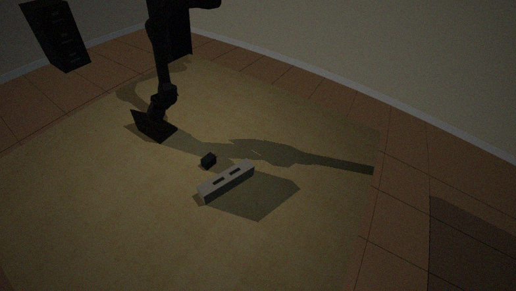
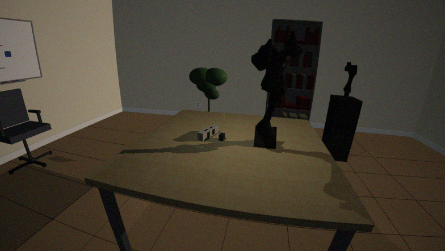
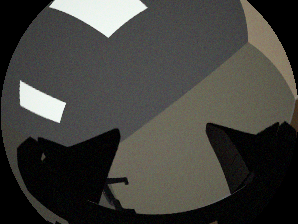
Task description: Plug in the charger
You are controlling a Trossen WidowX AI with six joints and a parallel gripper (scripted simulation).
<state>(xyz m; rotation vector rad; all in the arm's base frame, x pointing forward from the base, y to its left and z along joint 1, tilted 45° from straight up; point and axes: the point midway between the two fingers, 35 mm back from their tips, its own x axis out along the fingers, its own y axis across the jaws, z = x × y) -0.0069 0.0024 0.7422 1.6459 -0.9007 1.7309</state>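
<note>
My gripper tip is 300 mm short of the dark two-prong charger, 530 mm to the left of it and 610 mm above it.
</note>
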